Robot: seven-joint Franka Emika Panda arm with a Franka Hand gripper.
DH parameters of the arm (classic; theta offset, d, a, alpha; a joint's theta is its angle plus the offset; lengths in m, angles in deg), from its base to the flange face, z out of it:
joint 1: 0 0.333 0 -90
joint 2: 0 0 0 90
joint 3: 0 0.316 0.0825 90
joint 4: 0 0 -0.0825 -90
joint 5: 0 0.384 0 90
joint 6: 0 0 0.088 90
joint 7: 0 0.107 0 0
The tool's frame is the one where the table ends.
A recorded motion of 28 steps. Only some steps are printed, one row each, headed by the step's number.
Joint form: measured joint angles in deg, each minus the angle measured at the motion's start. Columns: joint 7, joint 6, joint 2, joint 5, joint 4, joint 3, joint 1.
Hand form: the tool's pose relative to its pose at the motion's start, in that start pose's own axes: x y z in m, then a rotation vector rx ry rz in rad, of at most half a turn. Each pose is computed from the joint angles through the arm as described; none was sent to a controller.
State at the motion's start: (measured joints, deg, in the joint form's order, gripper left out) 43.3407 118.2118 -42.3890 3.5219 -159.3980 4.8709 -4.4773
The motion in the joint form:
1: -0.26 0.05 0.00 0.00 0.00 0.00 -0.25
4: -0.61 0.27 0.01 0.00 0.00 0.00 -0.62
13: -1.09 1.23 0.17 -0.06 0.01 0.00 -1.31
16: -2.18 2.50 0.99 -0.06 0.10 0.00 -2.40
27: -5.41 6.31 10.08 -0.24 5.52 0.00 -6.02
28: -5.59 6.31 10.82 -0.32 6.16 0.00 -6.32
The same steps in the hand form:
1: 0.0011 0.0009 -0.0001 0.0005 0.0007 -0.0002
4: 0.0029 0.0020 -0.0003 0.0029 0.0035 0.0002
13: 0.0071 0.0034 -0.0010 0.0116 0.0147 0.0033
16: 0.0142 0.0053 0.0009 0.0176 0.0218 0.0032
27: 0.0586 -0.0059 0.0058 0.0217 0.0216 0.0038
28: 0.0626 -0.0068 0.0055 0.0203 0.0205 0.0047

